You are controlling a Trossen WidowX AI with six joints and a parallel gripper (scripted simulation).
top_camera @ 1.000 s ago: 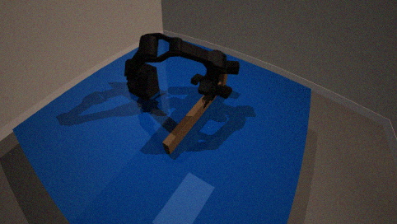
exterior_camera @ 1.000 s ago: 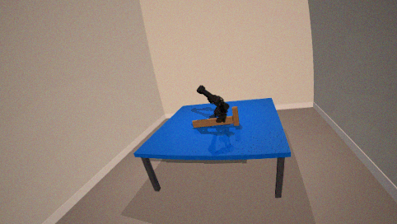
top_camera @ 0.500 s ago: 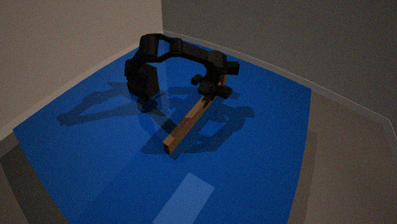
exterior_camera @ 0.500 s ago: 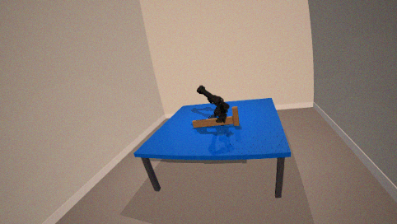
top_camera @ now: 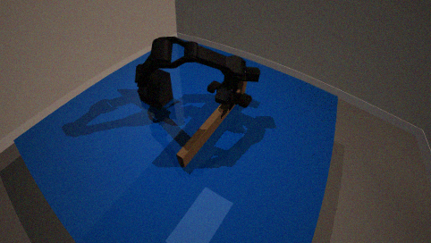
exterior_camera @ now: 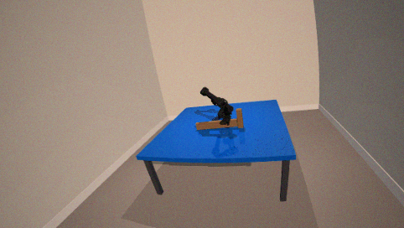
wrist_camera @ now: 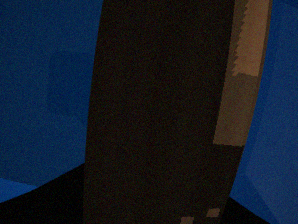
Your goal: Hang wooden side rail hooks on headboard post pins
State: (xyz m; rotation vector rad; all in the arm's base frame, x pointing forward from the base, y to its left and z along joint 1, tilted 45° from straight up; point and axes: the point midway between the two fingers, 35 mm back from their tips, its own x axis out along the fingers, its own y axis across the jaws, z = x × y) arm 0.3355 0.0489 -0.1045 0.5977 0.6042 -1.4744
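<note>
Now: gripper tip 110 mm to the right of the headboard post and 50 mm below it.
</note>
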